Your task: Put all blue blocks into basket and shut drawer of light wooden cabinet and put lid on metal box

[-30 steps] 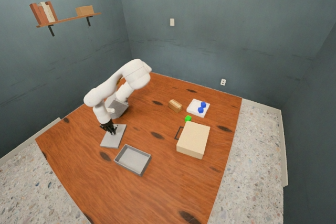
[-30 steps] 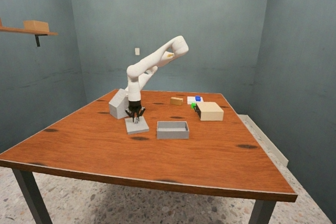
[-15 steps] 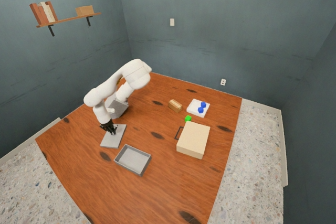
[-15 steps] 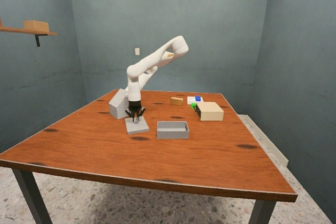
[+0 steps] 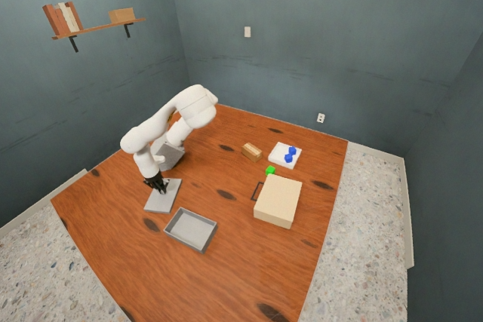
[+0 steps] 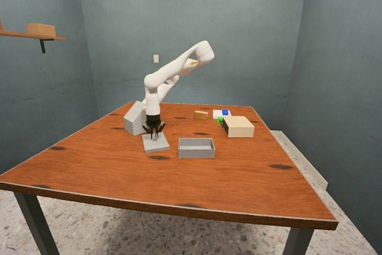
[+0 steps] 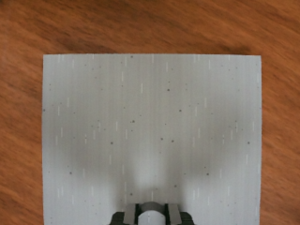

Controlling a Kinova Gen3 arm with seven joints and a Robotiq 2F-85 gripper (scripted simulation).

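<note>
Right now my hand is 25 cm short of the grey metal box, 2 cm to the right of it and 2 cm above it. The rest, counted from my hand: small box (8 cm ahead, 51 cm to the left, 1 cm below); then metal lid (3 cm below); then red block (11 cm ahead, 51 cm to the left, 2 cm below).
</note>
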